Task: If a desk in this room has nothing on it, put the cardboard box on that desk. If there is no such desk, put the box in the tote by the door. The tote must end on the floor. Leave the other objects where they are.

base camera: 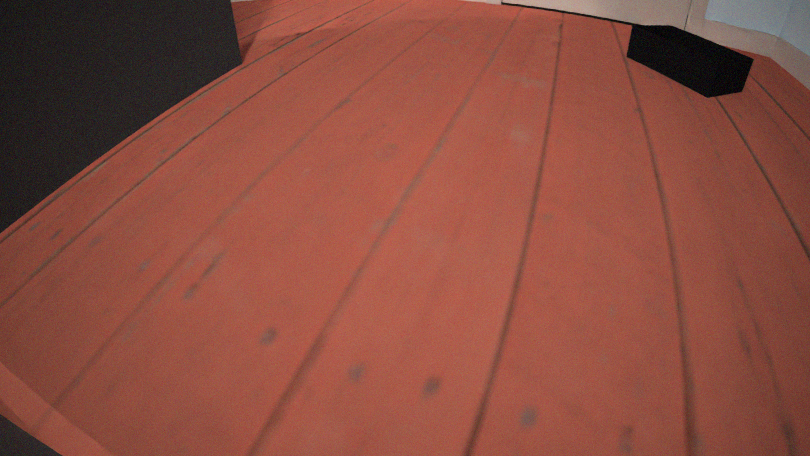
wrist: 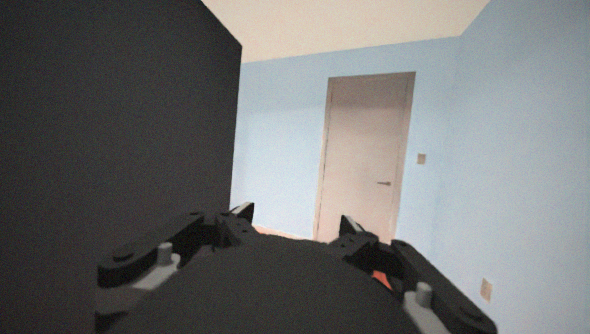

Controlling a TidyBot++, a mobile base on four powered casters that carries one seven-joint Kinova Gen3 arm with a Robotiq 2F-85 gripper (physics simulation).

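Places are measured from the arm's base along level axes (x ahead, y left, z up), in metres.
Pixels of known places: gripper, fingertip midpoint: (wrist: 296,218).
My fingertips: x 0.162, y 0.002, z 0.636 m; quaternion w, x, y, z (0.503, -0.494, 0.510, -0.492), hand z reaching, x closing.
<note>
For each thing: its top centre in the pictures, then the offset to it from my fingertips. Level surfaces: height alone.
- black box-shaped object, middle of its top: (base camera: 692,41) (wrist: 382,293) dx +1.081, dy -0.736, dz -0.933 m
- red plank floor, its level: dz -1.033 m
- switch, middle of its top: (wrist: 422,153) dx +1.538, dy -1.218, dz +0.244 m
- socket, middle of its top: (wrist: 487,281) dx +0.831, dy -1.205, dz -0.576 m
My gripper (wrist: 296,218) is open with its fingers wide apart and nothing between them, in the lower middle of the wrist view. A black box-shaped object (base camera: 688,61), likely the tote, stands on the red floor at the upper right of the base camera view, near the door (base camera: 595,8) (wrist: 367,155). Its inside cannot be made out. The gripper does not show in the base camera view. No desk can be made out in either view, and the cardboard box does not show.
A large dark upright surface (base camera: 113,96) (wrist: 115,115) stands close on the left in both views. The red plank floor (base camera: 430,237) stretches toward the door. A blue wall (wrist: 525,150) with a switch (wrist: 421,159) and a socket (wrist: 486,290) runs along the right.
</note>
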